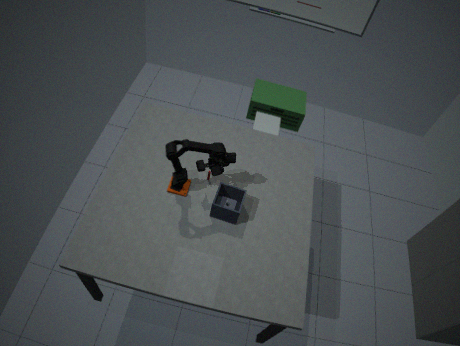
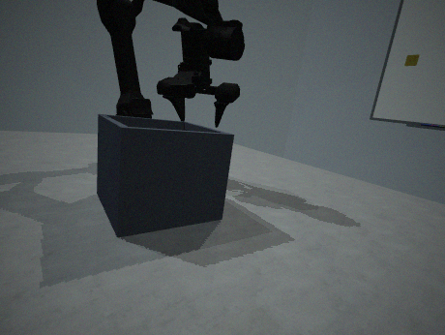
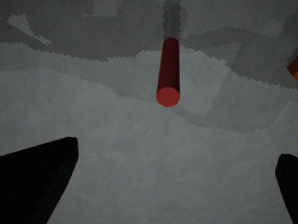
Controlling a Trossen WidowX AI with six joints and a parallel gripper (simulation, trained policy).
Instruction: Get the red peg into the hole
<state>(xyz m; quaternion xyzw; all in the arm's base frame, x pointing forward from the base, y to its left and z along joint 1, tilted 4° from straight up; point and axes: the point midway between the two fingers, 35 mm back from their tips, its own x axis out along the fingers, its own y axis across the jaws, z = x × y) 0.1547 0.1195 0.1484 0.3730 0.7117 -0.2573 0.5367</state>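
Now: gripper tip 10 mm to the right of the red peg and 90 mm above it. The rest, counted from my gripper tip: plate (170 mm ahead, 160 mm to the right, 80 mm below).
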